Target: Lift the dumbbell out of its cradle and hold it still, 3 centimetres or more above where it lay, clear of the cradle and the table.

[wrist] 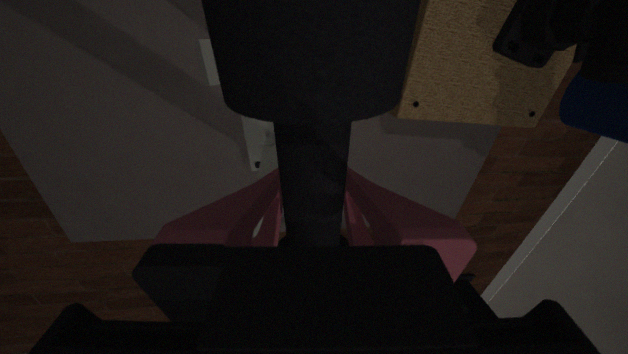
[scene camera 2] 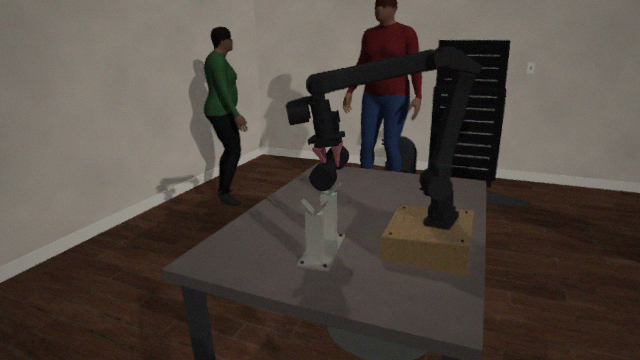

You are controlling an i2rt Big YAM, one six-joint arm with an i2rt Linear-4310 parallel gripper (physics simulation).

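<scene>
The black dumbbell hangs roughly level above the white cradle. In the scene view a gap shows between its near head and the cradle's near V-shaped holder. That head partly overlaps the far holder in the picture, so the exact clearance there is hard to tell. My gripper points down and is shut on the dumbbell's handle, with one pink finger on each side, between the two heads. In the wrist view the dumbbell hides part of the cradle. The cradle stands on the grey table.
A wooden block on the table carries the arm's base, right of the cradle. A person in green stands beyond the table at the left, and one in red behind it. A black cabinet stands at the back wall.
</scene>
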